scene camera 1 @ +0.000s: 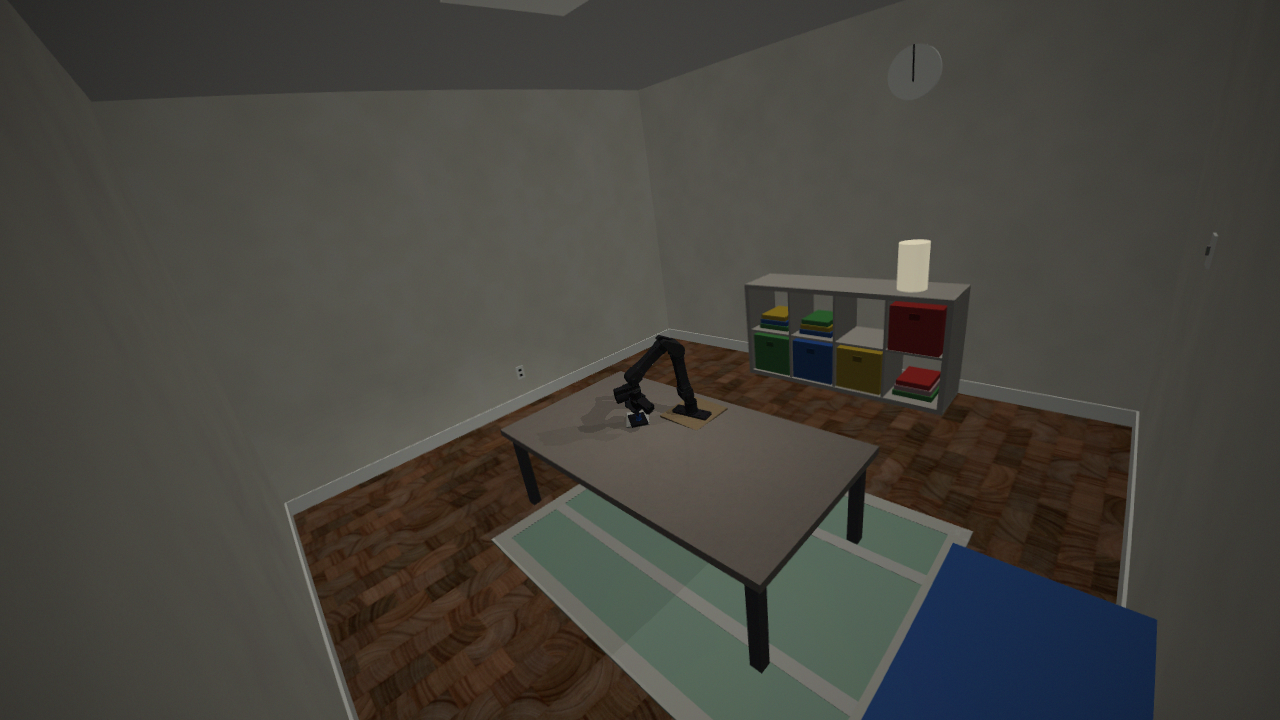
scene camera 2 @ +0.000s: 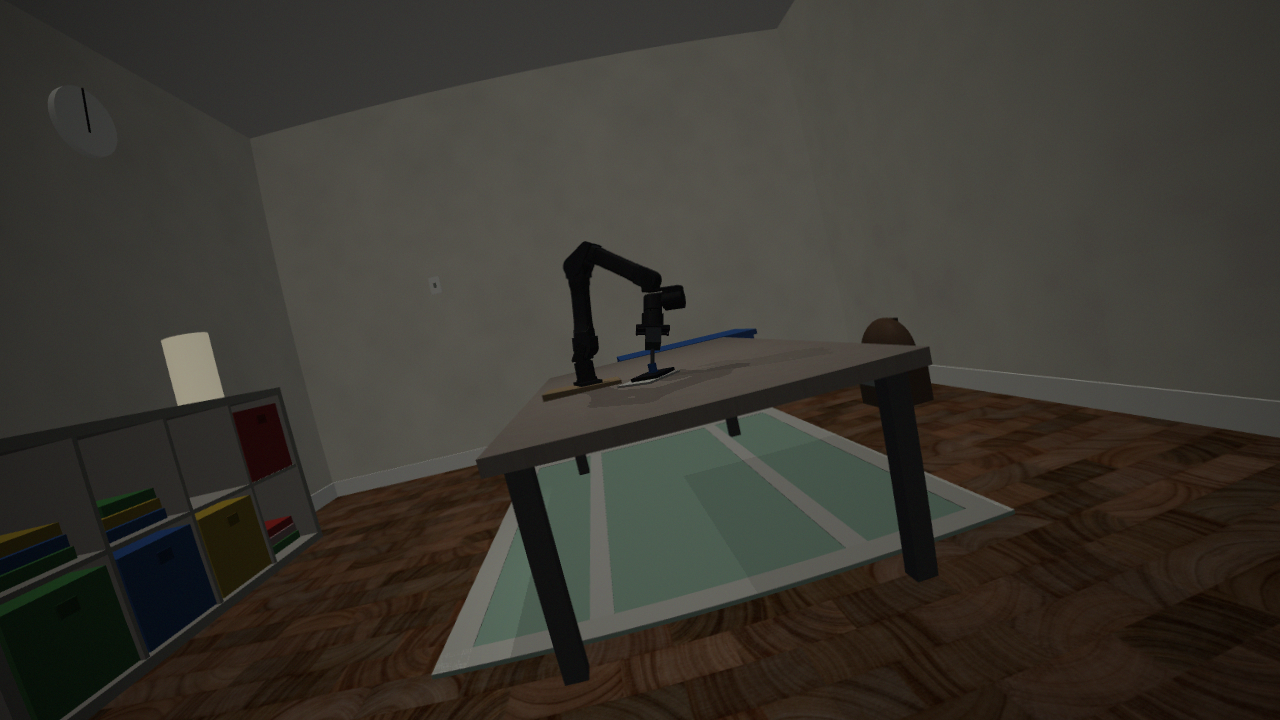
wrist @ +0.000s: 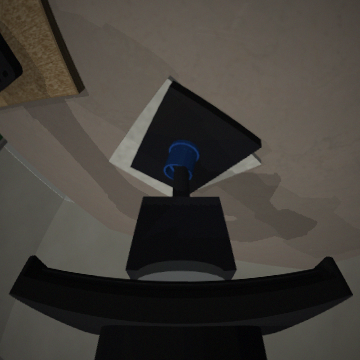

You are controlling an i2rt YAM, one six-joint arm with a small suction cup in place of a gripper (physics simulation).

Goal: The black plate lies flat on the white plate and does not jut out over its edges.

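Places are measured from the arm's base along level axes (x left, y back, z up), in metres.
Where they show: hand, tool point: [scene camera 1: 638, 419] [scene camera 2: 652, 373] [wrist: 180, 151]; arm's base, link origin: [scene camera 1: 691, 412] [scene camera 2: 587, 383].
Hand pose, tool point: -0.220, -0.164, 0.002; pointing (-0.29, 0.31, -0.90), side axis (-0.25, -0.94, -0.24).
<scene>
Things, the pixels of their centre, and the offset from my tool point, as dx, dy, dz. "pt": a spot on its surface instead. Level surfaces: height alone.
- black plate, body centre: [wrist: 182, 154] [scene camera 2: 653, 374] [scene camera 1: 637, 419] -0.006, +0.000, -0.002
- white plate, surface spot: [wrist: 133, 144] pt +0.006, +0.057, -0.006
- grey table, surface height: dz -0.012
The black plate [wrist: 207, 132] [scene camera 2: 646, 377] is a dark square that lies on top of the white plate [wrist: 133, 144]. In the wrist view a strip of white shows along its left side, and a sliver of white shows at the lower right. No white shows past its upper right edge. My gripper [wrist: 181, 159] [scene camera 1: 637, 417] [scene camera 2: 655, 363], a blue suction cup, stands over the middle of the black plate, at or just above its surface. I cannot tell if it touches.
The plates lie near the far corner of the grey table [scene camera 1: 716, 487] [scene camera 2: 769, 372] [wrist: 286, 71], close to its edge. The arm's tan base board [wrist: 36, 61] [scene camera 1: 682, 417] [scene camera 2: 573, 390] lies beside them. A shelf unit [scene camera 1: 850, 285] stands at the wall.
</scene>
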